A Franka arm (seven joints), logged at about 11 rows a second.
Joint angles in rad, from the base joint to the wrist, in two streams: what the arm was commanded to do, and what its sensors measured. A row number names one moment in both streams.
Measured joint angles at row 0:
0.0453 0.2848 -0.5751 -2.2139 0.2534 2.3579 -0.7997
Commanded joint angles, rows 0 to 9:
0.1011 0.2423 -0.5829 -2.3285 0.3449 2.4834 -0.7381
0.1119 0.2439 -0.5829 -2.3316 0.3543 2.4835 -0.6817
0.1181 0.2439 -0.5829 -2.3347 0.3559 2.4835 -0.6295
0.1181 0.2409 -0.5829 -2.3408 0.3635 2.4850 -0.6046
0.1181 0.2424 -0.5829 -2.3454 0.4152 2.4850 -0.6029
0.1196 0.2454 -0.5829 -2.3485 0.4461 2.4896 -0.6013
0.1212 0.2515 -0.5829 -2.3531 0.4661 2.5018 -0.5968
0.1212 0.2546 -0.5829 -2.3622 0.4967 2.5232 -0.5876
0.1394 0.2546 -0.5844 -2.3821 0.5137 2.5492 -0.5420
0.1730 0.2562 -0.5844 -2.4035 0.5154 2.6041 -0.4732
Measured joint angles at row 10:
0.1124 0.2794 -0.5755 -2.3430 0.4819 2.5118 -0.5825
